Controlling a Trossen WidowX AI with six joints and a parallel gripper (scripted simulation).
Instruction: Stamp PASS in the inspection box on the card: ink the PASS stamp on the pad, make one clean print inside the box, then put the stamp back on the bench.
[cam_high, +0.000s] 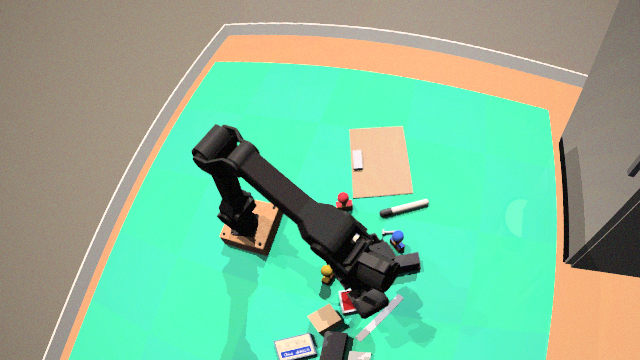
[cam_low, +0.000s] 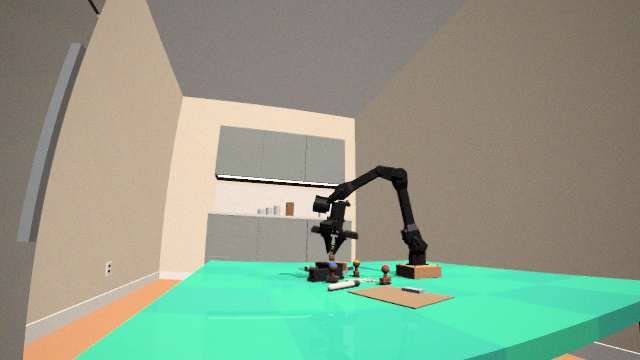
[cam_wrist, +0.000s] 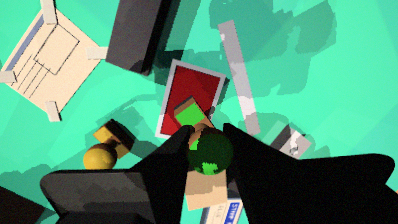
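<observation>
The red ink pad is 8 cm below my gripper tip and 1 cm behind it. Round my gripper tip: grey strip (9 cm below, 5 cm ahead, 4 cm to the right); yellow-knobbed stamp (9 cm behind, 7 cm below, 6 cm to the left); green-knobbed stamp (1 cm below).
</observation>
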